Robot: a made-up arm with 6 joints.
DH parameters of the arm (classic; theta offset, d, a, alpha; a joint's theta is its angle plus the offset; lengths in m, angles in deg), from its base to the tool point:
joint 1: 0 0.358 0 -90
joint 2: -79.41 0 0.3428 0
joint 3: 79.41 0 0.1 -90
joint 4: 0 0.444 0 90
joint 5: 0 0 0.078 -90
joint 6: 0 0.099 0 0
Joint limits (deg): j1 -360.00..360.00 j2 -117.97..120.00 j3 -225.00..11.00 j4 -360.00..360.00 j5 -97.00..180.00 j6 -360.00..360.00
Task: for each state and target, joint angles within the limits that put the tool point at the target. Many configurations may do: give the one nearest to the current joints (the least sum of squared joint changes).
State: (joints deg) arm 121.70 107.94 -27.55 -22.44 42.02 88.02
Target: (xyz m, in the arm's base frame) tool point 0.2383 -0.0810 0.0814
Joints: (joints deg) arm 158.21 106.06 -21.14 -26.14 52.05 88.02
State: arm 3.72 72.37 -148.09 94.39 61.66 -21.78
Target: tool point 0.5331 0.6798 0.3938
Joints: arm 45.83 60.65 -132.39 87.99 84.66 -21.78
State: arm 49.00 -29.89 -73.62 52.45 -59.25 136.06
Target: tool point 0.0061 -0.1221 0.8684
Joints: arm 40.69 -71.77 -53.29 61.22 -80.83 136.06
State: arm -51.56 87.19 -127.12 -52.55 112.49 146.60
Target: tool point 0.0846 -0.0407 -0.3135
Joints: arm -17.31 120.00 -101.98 -6.48 112.46 146.60
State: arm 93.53 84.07 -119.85 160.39 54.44 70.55
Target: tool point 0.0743 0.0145 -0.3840
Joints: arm 48.39 120.00 -93.01 133.02 8.34 70.55
